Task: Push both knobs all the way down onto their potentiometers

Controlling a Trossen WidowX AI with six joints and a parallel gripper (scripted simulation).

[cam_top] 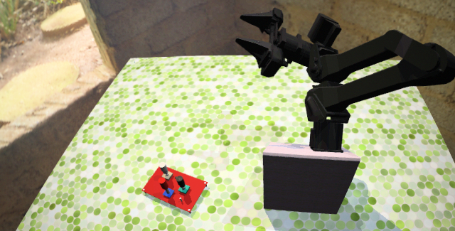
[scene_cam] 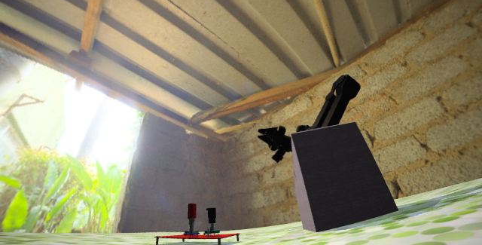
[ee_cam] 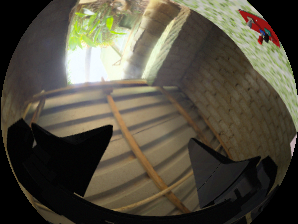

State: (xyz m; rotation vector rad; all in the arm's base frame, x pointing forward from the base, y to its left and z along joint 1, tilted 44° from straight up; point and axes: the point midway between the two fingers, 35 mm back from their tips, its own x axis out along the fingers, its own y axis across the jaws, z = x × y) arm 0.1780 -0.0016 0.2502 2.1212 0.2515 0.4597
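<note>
The black knob is 150 mm ahead of my gripper tip, 210 mm to the left of it and 310 mm below it.
</note>
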